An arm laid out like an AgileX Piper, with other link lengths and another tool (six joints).
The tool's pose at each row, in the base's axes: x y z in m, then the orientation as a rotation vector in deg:
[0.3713 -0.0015 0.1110 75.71 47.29 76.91]
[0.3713 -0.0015 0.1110 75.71 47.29 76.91]
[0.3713 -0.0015 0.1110 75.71 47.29 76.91]
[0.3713 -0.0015 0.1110 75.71 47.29 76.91]
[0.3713 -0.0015 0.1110 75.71 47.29 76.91]
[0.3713 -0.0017 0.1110 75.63 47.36 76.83]
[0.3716 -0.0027 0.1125 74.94 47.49 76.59]
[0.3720 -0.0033 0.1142 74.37 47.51 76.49]
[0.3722 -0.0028 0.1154 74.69 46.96 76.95]
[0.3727 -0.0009 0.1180 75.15 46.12 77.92]
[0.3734 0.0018 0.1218 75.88 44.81 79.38]
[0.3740 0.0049 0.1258 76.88 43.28 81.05]
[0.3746 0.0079 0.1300 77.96 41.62 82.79]
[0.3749 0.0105 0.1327 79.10 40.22 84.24]
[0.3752 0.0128 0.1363 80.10 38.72 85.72]
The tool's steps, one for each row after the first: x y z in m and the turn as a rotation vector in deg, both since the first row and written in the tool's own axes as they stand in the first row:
[0.0000 0.0000 0.0000 0.00 0.00 0.00]
[0.0000 0.0000 0.0000 0.00 0.00 0.00]
[0.0000 0.0000 0.0000 0.00 0.00 0.00]
[0.0000 0.0000 0.0000 0.00 0.00 0.00]
[-0.0002 0.0000 0.0000 -0.01 0.01 -0.12]
[-0.0007 0.0016 0.0007 -0.37 0.16 -0.68]
[-0.0008 0.0033 0.0015 -0.74 0.29 -1.05]
[0.0000 0.0043 0.0018 -0.88 0.18 -0.41]
[0.0026 0.0063 0.0024 -1.13 0.18 0.75]
[0.0063 0.0091 0.0031 -1.50 0.16 2.53]
[0.0103 0.0121 0.0038 -1.81 0.08 4.67]
[0.0144 0.0153 0.0045 -2.12 -0.03 6.94]
[0.0176 0.0172 0.0047 -2.20 -0.19 8.97]
[0.0208 0.0200 0.0052 -2.42 -0.34 10.98]

